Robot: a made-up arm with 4 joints. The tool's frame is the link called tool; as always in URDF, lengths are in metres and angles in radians. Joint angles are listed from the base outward.
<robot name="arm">
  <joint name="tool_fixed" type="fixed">
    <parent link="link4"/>
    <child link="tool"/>
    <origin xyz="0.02 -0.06 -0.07" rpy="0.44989 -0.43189 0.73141"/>
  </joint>
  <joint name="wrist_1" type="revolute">
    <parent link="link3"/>
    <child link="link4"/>
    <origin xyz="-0.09 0.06 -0.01" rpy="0 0 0"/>
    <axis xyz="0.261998 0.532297 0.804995"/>
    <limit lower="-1.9" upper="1"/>
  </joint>
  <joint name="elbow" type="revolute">
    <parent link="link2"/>
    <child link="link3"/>
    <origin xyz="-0.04 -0.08 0.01" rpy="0 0 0"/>
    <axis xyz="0 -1 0"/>
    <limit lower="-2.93" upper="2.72"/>
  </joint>
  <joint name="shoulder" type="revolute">
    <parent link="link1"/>
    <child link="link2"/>
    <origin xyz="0.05 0.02 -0.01" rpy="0 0 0"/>
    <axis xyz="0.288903 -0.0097 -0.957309"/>
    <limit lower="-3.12" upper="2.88"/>
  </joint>
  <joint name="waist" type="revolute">
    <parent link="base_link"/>
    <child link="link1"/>
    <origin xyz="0.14 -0.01 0.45" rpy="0 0 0"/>
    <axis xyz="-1 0 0"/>
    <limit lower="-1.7" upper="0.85"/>
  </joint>
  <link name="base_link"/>
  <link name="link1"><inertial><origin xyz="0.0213 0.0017 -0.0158"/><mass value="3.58"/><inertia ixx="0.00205" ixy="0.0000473" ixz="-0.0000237" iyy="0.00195" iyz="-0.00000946" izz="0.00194"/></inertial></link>
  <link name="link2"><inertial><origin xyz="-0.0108 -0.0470 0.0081"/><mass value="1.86"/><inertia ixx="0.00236" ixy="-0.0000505" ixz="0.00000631" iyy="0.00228" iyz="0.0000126" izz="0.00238"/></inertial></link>
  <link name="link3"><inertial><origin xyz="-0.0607 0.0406 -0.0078"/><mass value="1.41"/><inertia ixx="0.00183" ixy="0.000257" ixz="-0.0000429" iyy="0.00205" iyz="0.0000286" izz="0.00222"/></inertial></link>
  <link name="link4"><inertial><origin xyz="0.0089 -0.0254 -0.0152"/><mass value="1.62"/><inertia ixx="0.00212" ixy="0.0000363" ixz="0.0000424" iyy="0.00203" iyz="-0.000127" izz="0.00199"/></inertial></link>
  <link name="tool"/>
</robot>
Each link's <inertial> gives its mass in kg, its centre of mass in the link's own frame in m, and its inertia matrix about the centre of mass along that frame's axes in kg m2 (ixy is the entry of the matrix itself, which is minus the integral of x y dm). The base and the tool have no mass. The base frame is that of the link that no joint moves.
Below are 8 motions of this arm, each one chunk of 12 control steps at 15 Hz.
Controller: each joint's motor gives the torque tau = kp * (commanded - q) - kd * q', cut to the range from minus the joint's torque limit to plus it. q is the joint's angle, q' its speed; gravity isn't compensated. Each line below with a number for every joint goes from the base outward.
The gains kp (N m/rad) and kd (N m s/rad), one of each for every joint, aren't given. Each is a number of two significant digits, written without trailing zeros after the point. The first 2 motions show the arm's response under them.
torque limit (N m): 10 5.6 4.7 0.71
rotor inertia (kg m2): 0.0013 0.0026 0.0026 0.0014
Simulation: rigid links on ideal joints. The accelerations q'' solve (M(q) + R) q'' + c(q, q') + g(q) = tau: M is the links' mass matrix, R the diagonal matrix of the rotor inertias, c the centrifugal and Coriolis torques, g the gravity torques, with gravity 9.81 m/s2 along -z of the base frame. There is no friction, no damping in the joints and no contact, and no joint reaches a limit. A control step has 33 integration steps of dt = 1/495 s. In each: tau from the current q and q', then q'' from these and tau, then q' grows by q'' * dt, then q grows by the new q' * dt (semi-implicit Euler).
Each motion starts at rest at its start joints. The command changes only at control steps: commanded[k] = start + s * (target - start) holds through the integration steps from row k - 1 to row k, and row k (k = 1, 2, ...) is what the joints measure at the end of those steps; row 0 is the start. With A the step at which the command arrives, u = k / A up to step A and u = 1 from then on. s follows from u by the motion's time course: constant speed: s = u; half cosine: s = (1 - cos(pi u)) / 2; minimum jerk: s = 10 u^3 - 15 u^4 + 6 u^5; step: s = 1 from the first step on.
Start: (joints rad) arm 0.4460 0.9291 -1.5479 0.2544
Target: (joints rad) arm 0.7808 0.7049 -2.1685 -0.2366
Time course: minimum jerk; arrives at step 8
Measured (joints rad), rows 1 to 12:
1: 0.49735 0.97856 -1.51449 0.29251
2: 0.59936 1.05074 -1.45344 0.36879
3: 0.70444 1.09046 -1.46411 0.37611
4: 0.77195 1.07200 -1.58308 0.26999
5: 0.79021 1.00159 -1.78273 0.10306
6: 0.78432 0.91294 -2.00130 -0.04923
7: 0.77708 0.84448 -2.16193 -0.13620
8: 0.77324 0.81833 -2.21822 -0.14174
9: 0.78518 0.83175 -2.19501 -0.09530
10: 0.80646 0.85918 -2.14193 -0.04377
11: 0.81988 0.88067 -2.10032 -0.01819
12: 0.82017 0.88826 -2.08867 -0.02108
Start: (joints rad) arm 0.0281 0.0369 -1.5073 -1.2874
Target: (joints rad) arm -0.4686 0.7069 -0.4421 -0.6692
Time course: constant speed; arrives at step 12
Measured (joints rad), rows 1 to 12:
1: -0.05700 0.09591 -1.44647 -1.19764
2: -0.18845 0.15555 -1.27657 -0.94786
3: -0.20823 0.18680 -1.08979 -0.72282
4: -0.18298 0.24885 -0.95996 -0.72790
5: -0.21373 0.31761 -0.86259 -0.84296
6: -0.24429 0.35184 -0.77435 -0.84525
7: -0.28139 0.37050 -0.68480 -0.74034
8: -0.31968 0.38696 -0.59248 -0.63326
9: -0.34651 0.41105 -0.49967 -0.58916
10: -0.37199 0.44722 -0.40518 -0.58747
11: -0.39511 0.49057 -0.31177 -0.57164
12: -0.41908 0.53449 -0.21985 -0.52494
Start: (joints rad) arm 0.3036 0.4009 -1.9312 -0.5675
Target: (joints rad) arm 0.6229 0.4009 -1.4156 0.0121
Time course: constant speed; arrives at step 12
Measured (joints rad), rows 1 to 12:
1: 0.30484 0.45005 -1.93328 -0.45599
2: 0.32353 0.49446 -1.88628 -0.24645
3: 0.38531 0.51551 -1.79678 -0.14492
4: 0.44148 0.53114 -1.69604 -0.15409
5: 0.46793 0.54444 -1.61645 -0.14512
6: 0.49308 0.54948 -1.56627 -0.07186
7: 0.52405 0.55279 -1.52232 0.00746
8: 0.55547 0.56036 -1.46802 0.05376
9: 0.58904 0.57108 -1.40685 0.08686
10: 0.62250 0.58417 -1.34568 0.13300
11: 0.65371 0.59822 -1.28771 0.19228
12: 0.68415 0.61120 -1.23347 0.24938

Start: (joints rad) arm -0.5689 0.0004 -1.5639 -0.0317
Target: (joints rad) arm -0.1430 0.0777 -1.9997 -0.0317
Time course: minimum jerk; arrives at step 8
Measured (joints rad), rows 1 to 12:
1: -0.65786 -0.00384 -1.54199 -0.01323
2: -0.69817 -0.02287 -1.52635 0.03180
3: -0.55225 -0.00991 -1.58831 0.03729
4: -0.37357 0.04745 -1.73096 -0.00063
5: -0.28509 0.09224 -1.88395 0.00008
6: -0.25755 0.11380 -2.00673 0.01747
7: -0.22705 0.12628 -2.08135 0.00009
8: -0.21244 0.12755 -2.09737 -0.02433
9: -0.22470 0.13110 -2.08292 -0.02573
10: -0.23145 0.13966 -2.06986 -0.00934
11: -0.22301 0.14259 -2.06532 0.00416
12: -0.21818 0.13962 -2.06573 0.00230

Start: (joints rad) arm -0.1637 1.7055 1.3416 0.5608
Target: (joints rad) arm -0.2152 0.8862 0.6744 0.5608
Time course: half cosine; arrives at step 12
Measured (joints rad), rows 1 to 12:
1: -0.02323 1.69183 1.30139 0.54405
2: 0.07147 1.61163 1.37850 0.52071
3: 0.04138 1.49733 1.38934 0.52163
4: -0.02097 1.42876 1.26519 0.54896
5: -0.06513 1.37974 1.13549 0.56906
6: -0.06818 1.29857 1.05719 0.57328
7: -0.04704 1.17547 1.01245 0.57212
8: -0.04540 1.03867 0.97037 0.57430
9: -0.07087 0.93152 0.90891 0.58379
10: -0.09850 0.87204 0.84326 0.59537
11: -0.11015 0.84454 0.80346 0.60079
12: -0.10629 0.83137 0.79917 0.59960

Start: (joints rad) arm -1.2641 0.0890 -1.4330 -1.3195
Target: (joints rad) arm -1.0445 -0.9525 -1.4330 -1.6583
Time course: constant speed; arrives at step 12
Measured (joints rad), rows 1 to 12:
1: -1.33019 -0.02535 -1.39870 -1.27989
2: -1.40634 -0.18522 -1.36812 -1.19074
3: -1.37168 -0.28225 -1.34356 -1.13873
4: -1.29910 -0.32036 -1.33199 -1.23714
5: -1.27419 -0.36686 -1.32486 -1.38168
6: -1.28190 -0.44422 -1.30047 -1.41496
7: -1.28582 -0.52573 -1.26572 -1.36421
8: -1.27341 -0.59665 -1.23882 -1.34900
9: -1.24993 -0.66296 -1.22546 -1.40902
10: -1.22639 -0.73122 -1.21908 -1.49251
11: -1.20969 -0.80107 -1.21043 -1.54548
12: -1.19919 -0.87045 -1.19555 -1.56692

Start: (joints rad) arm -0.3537 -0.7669 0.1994 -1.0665
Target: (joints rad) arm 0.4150 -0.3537 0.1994 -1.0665
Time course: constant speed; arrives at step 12
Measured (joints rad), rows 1 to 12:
1: -0.36833 -0.73855 0.30655 -1.07576
2: -0.39546 -0.67279 0.45959 -1.13621
3: -0.33782 -0.58768 0.52293 -1.23393
4: -0.22252 -0.52548 0.46629 -1.28792
5: -0.12064 -0.49635 0.38869 -1.23185
6: -0.06180 -0.47983 0.37367 -1.11864
7: -0.02501 -0.45434 0.41686 -1.06036
8: 0.02327 -0.40915 0.46012 -1.09423
9: 0.09425 -0.34850 0.46364 -1.16541
10: 0.17316 -0.28386 0.43854 -1.20181
11: 0.24455 -0.22299 0.41810 -1.18523
12: 0.30856 -0.16799 0.41731 -1.15393

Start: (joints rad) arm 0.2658 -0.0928 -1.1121 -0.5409
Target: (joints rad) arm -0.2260 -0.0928 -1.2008 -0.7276
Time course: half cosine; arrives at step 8
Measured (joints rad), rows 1 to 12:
1: 0.19404 -0.04033 -1.05647 -0.45742
2: 0.08760 0.01405 -0.93487 -0.29201
3: 0.01787 0.03272 -0.87239 -0.22873
4: -0.06915 0.02704 -0.91081 -0.33859
5: -0.17389 -0.01471 -0.98205 -0.48880
6: -0.26900 -0.07569 -1.03206 -0.54987
7: -0.33467 -0.11720 -1.04818 -0.52209
8: -0.34811 -0.12444 -1.03677 -0.47899
9: -0.32754 -0.10339 -1.02314 -0.48048
10: -0.31427 -0.07719 -1.02160 -0.51548
11: -0.31542 -0.07004 -1.02376 -0.53169
12: -0.32155 -0.07987 -1.02592 -0.51744

